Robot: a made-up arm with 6 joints.
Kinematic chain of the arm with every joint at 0, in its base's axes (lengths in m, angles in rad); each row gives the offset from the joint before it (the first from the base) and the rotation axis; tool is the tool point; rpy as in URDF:
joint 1: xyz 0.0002 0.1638 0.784 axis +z
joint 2: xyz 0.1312 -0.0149 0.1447 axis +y
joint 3: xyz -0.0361 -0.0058 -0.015 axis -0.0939 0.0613 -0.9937
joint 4: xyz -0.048 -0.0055 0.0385 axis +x
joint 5: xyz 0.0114 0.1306 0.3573 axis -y
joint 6: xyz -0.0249 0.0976 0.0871 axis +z
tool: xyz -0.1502 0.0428 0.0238 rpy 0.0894 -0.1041 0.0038
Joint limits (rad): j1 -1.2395..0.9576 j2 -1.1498..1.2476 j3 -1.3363..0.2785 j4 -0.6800..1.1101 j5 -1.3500..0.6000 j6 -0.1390..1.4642
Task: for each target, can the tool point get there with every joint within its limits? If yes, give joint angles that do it. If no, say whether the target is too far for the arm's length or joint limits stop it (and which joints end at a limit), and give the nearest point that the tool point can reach.
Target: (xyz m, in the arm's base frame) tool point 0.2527 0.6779 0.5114
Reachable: no: joint limits stop it (at a limit: joint 1, joint 2, joint 4, joint 6) | nearest point 0.1946 0.5827 0.6045 | short by 0.145 m
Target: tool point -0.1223 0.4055 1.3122
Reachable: yes | joints -0.8283 -0.4235 -0.1283 -0.0234 -0.1804 1.0979
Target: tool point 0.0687 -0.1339 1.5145
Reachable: yes | joints -0.7792 0.6428 0.1257 0.7476 -0.1576 0.2817
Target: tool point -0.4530 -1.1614 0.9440
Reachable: no: too far | nearest point -0.1701 -0.5808 0.9738 | short by 0.646 m
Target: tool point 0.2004 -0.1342 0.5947
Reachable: no: joint limits stop it (at a limit: joint 1, joint 2, joint 3, joint 4, joint 5) | nearest point 0.0505 -0.1070 0.5840 | short by 0.153 m
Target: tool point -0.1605 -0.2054 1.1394
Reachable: yes | joints 0.7388 -0.6612 -0.5907 0.4675 0.3621 0.2214
